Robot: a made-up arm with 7 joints.
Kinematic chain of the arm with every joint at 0, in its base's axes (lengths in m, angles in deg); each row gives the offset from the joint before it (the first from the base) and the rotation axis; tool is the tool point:
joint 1: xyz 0 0 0 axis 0 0.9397 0.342
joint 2: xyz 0 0 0 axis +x
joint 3: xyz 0 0 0 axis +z
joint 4: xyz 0.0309 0 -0.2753 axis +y
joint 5: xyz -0.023 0 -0.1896 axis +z
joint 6: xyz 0 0 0 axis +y
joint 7: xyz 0 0 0 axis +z
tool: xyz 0 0 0
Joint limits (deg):
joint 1: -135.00..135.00
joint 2: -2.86..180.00
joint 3: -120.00..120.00
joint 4: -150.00..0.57
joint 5: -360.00..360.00
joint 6: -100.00..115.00
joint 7: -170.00..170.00
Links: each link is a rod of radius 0.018 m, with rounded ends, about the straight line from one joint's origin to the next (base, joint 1, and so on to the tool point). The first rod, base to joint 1, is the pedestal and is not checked.
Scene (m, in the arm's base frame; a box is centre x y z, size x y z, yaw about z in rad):
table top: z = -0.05
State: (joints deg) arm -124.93 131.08 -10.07 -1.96 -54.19 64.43 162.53
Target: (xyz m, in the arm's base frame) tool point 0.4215 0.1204 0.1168
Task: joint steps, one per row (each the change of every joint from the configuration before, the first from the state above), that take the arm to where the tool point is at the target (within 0.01 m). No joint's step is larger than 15 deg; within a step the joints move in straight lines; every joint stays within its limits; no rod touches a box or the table.
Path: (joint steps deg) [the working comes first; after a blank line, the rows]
Joints at the target: -83.92 51.59 -37.11 -42.29 -54.19 64.43 162.53
Straight joint move there: clear.

1: 6.83 -13.25 -4.51 -6.72 0.00 0.00 0.00
2: 6.84 -13.25 -4.50 -6.72 0.00 0.00 0.00
3: 6.83 -13.25 -4.51 -6.73 0.00 0.00 0.00
4: 6.84 -13.24 -4.51 -6.72 0.00 0.00 0.00
5: 6.83 -13.25 -4.51 -6.72 0.00 0.00 0.00
6: 6.84 -13.25 -4.50 -6.72 0.00 0.00 0.00

